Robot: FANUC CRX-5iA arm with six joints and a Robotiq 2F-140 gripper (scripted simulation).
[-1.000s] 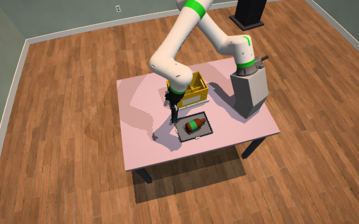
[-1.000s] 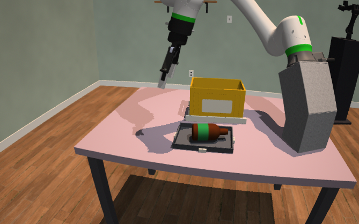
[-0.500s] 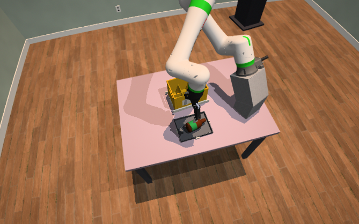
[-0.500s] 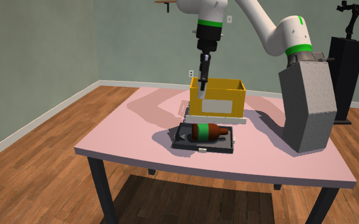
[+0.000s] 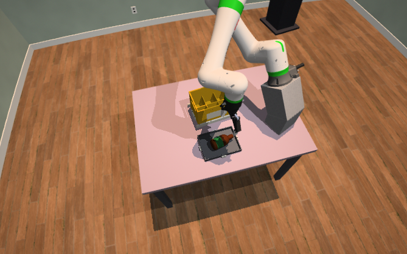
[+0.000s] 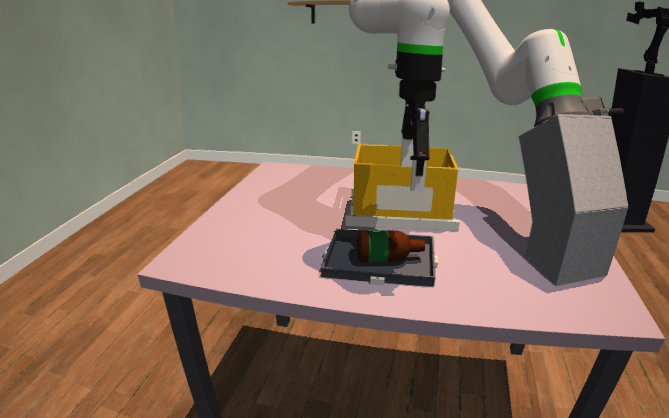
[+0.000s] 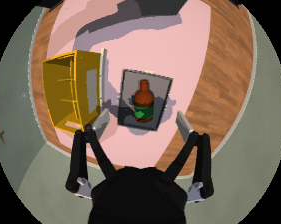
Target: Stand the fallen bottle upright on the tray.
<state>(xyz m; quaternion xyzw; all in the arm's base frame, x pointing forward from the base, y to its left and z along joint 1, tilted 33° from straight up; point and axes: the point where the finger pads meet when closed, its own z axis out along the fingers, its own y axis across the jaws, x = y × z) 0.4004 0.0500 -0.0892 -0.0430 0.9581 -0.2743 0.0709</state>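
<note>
The bottle is 180 mm below my hand and 30 mm ahead of it. Round my hand: yellow crate: 270 mm to the right, 140 mm below, 20 mm behind; then tray: 210 mm below, 60 mm ahead.
</note>
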